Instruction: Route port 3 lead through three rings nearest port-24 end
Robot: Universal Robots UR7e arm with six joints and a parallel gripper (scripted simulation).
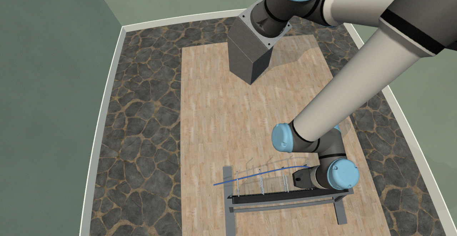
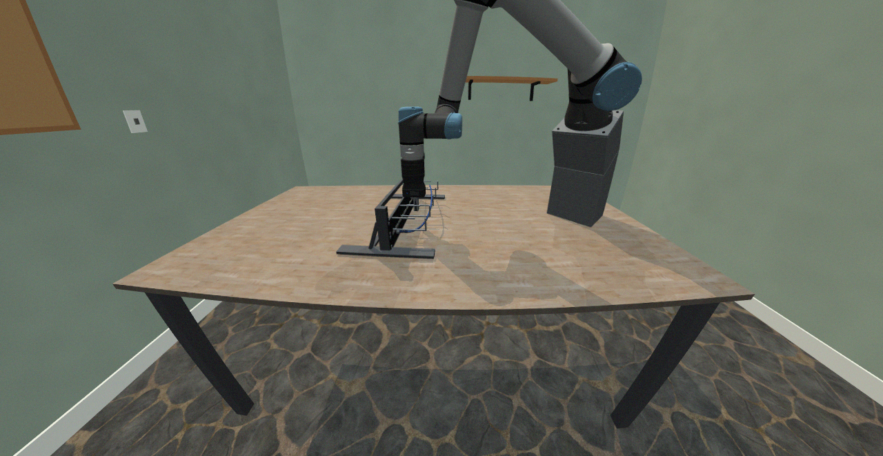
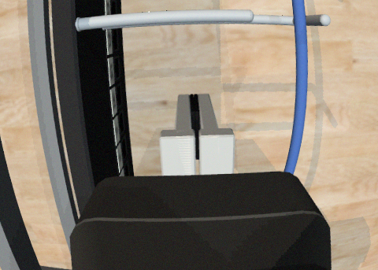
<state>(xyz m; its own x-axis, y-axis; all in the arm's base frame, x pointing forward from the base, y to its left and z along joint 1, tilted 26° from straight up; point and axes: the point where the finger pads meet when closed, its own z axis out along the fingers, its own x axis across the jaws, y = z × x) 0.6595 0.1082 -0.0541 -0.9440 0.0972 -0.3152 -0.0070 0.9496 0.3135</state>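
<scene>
Right now my hand is 6 cm short of the black patch panel rack, 5 cm to the left of it and 1 cm above it.
</scene>
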